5 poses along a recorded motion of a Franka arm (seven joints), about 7.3 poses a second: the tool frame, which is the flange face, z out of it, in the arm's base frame.
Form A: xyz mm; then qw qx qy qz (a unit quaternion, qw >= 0).
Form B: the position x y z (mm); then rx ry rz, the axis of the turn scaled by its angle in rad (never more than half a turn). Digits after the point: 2 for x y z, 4 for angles.
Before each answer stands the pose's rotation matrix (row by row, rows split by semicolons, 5 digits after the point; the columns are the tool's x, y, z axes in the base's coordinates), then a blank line. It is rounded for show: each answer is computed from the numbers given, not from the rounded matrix.
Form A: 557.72 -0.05 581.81 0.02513 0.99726 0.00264 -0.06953
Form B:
0.99032 0.00876 -0.13855; 0.00177 -0.99872 -0.05049; -0.13881 0.04976 -0.98907

557.72 -0.05 581.81 3.0838 0.0082 -0.2150
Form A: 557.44 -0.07 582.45 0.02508 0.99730 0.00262 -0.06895
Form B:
0.99048 0.00868 -0.13740; 0.00177 -0.99873 -0.05039; -0.13766 0.04966 -0.98923

557.44 -0.07 582.45 3.0841 0.0081 -0.2132
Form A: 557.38 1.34 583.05 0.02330 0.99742 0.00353 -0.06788
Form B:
0.99076 0.01020 -0.13524; 0.00388 -0.99889 -0.04696; -0.13557 0.04600 -0.98970

557.38 1.34 583.05 3.0878 0.0109 -0.2101
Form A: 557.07 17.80 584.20 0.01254 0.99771 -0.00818 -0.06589
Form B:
0.99118 -0.01467 -0.13168; -0.01798 -0.99955 -0.02394; -0.13127 0.02610 -0.99100

557.07 17.80 584.20 3.1096 -0.0255 -0.2054
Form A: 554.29 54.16 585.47 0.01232 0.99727 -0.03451 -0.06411
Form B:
0.98940 -0.06725 -0.12872; -0.07041 -0.99731 -0.02015; -0.12702 0.02900 -0.99148

554.29 54.16 585.47 3.1087 -0.1076 -0.1998
